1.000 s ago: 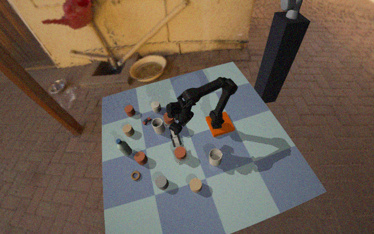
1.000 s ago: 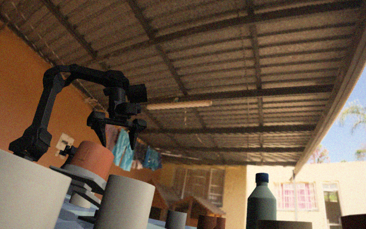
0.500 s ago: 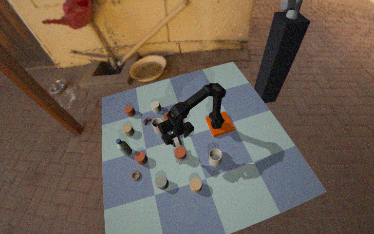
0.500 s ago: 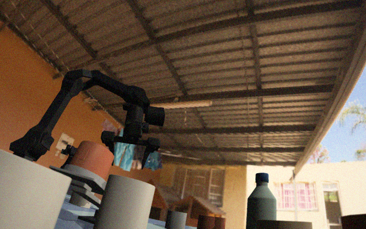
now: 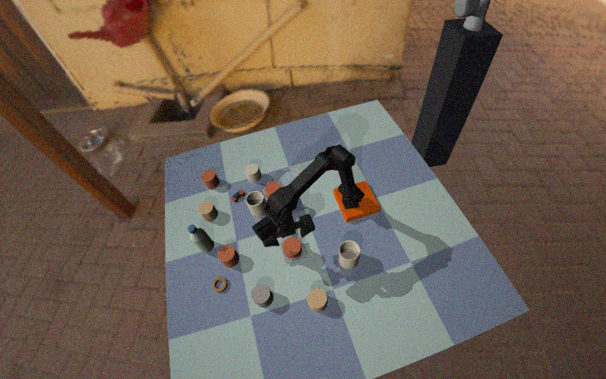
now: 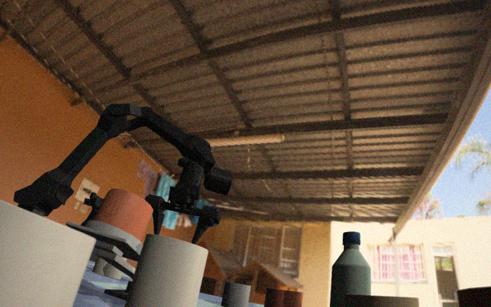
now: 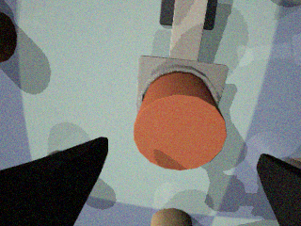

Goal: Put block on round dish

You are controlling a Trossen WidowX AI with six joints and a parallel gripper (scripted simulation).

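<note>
Now: gripper tip 8 cm above the pale grey block. Also, from my gripper tip: grey balance 3 cm ahead, 13 cm to the right, 8 cm below; then pale round dish 2 cm behind, 38 cm to the right, 12 cm below; then bottle 37 cm ahead, 10 cm to the right, 1 cm below.
</note>
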